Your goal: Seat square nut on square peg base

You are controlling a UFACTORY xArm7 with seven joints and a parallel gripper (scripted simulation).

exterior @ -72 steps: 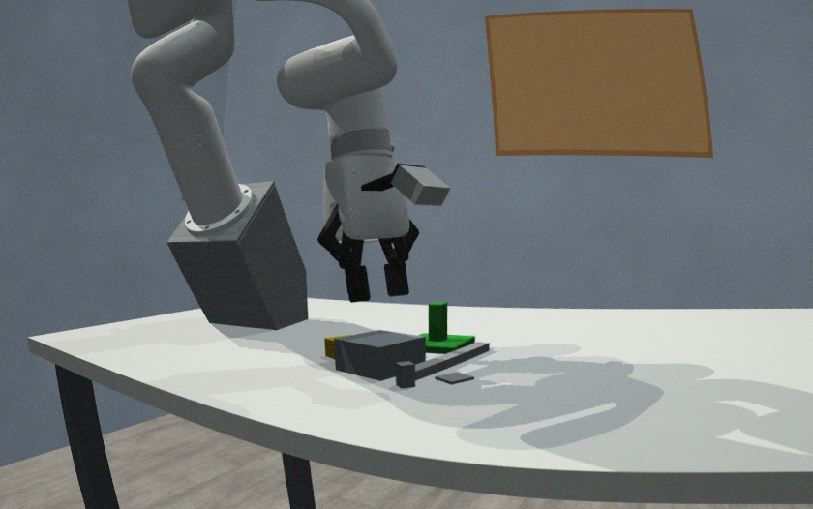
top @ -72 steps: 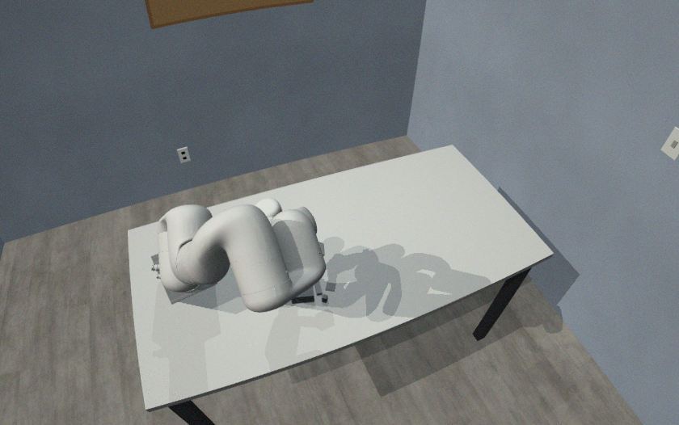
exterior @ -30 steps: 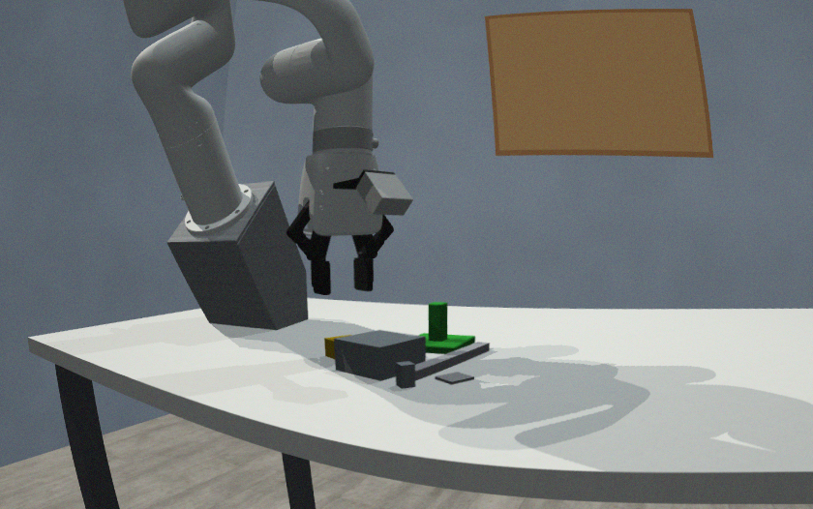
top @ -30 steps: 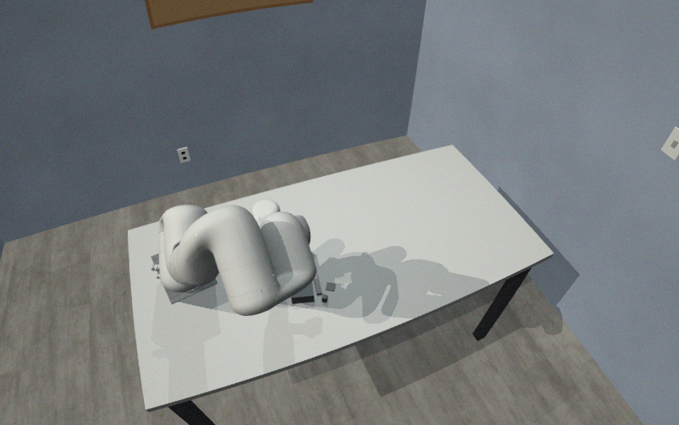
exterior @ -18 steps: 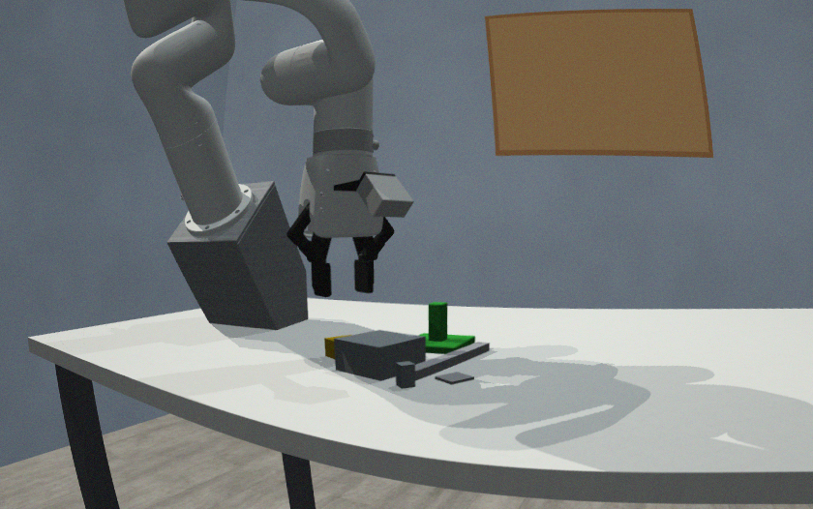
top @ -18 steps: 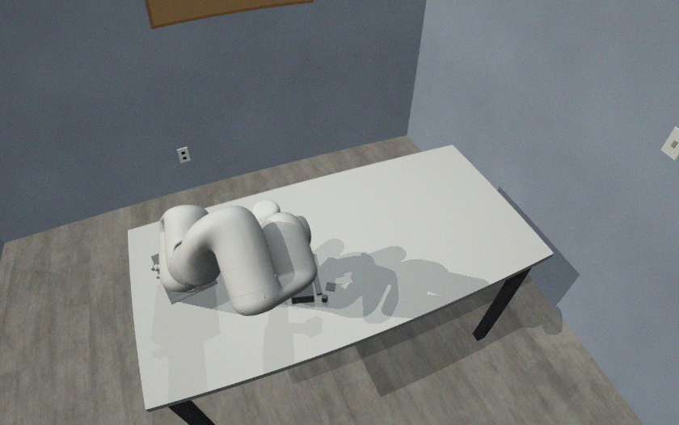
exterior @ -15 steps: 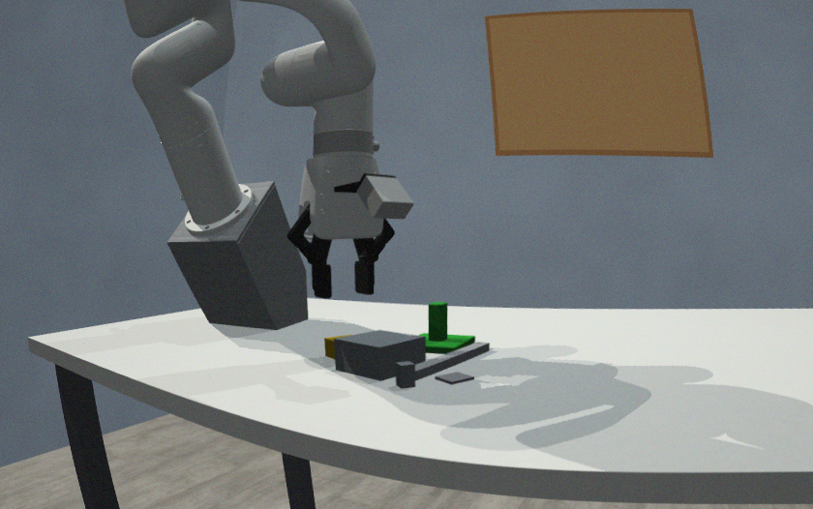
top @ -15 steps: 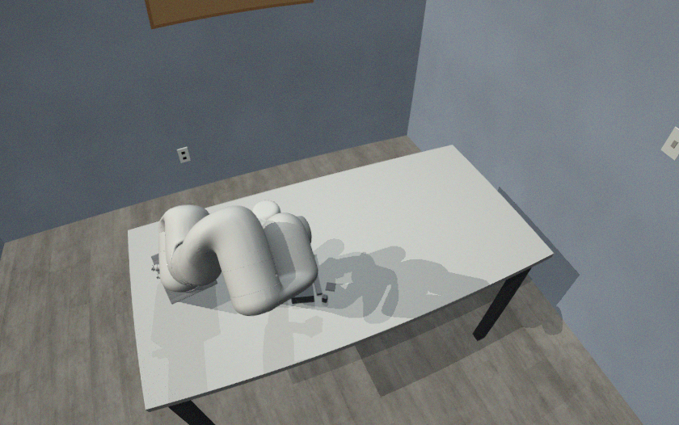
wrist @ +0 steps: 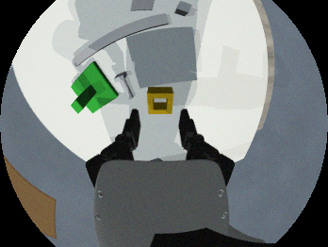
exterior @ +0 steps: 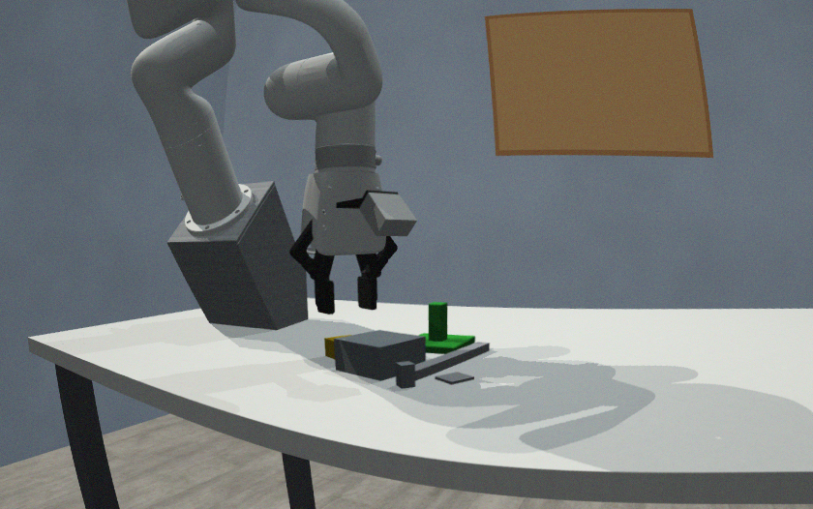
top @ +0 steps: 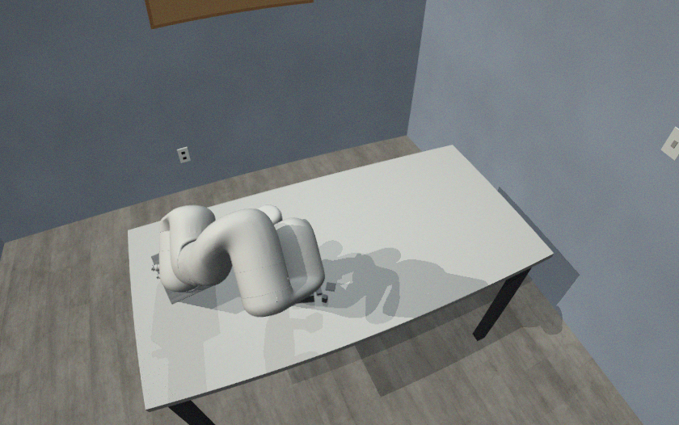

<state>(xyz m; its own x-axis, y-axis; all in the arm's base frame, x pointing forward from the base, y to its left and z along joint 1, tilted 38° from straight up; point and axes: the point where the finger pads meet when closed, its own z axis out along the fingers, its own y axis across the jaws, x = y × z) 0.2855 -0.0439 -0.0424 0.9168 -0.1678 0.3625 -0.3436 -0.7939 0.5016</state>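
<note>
My gripper is now 70 mm short of the grey block, 30 mm to the left of it and 60 mm above it. The rest, counted from my hand: small cube 130 mm ahead, 80 mm to the right, 60 mm below; then flat tile 160 mm ahead, 30 mm to the right, 80 mm below; then long bar 130 mm ahead, 30 mm to the left, 70 mm below.
</note>
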